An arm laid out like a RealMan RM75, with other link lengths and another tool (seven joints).
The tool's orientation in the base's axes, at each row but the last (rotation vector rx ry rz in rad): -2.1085, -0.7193, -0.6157; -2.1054, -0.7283, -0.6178; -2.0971, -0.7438, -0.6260; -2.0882, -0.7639, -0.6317; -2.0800, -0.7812, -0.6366; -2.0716, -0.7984, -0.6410
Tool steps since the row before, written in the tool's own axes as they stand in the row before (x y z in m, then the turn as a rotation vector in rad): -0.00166, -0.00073, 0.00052, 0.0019, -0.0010, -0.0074; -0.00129, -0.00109, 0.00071, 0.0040, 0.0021, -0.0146; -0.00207, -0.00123, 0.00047, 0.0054, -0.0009, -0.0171; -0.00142, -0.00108, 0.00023, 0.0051, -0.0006, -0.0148; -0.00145, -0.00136, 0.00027, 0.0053, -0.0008, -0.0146; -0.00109, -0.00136, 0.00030, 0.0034, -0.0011, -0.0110
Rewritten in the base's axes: -0.00159, 0.00033, -0.00096, -0.0006, -0.0050, 0.0059; -0.00154, 0.00077, -0.00064, 0.0017, -0.0118, 0.0096; -0.00222, 0.00040, -0.00096, 0.0002, -0.0119, 0.0134; -0.00170, 0.00030, -0.00050, 0.0006, -0.0103, 0.0118; -0.00191, 0.00043, -0.00042, 0.0006, -0.0100, 0.0119; -0.00167, 0.00055, -0.00021, -0.0003, -0.0075, 0.0088
